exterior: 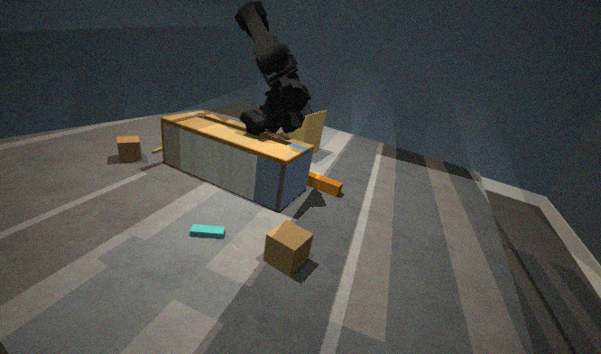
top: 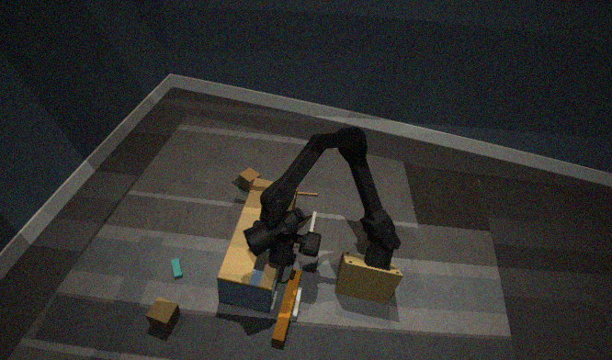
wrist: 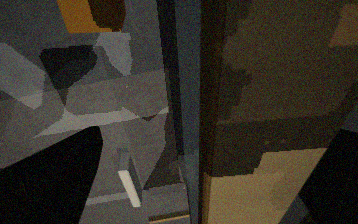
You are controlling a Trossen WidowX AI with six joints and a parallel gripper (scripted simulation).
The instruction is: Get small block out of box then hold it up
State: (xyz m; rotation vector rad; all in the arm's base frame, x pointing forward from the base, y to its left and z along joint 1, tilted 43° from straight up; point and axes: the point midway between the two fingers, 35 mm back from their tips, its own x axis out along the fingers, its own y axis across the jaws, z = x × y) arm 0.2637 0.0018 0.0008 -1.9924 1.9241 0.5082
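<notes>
The green block lies 5 cm ahead of my gripper tip and 3 cm to the right of it. Round my gripper tip: orange cube 29 cm to the right, 20 cm ahead, 6 cm below; box 4 cm ahead, 3 cm to the right, 3 cm below.
</notes>
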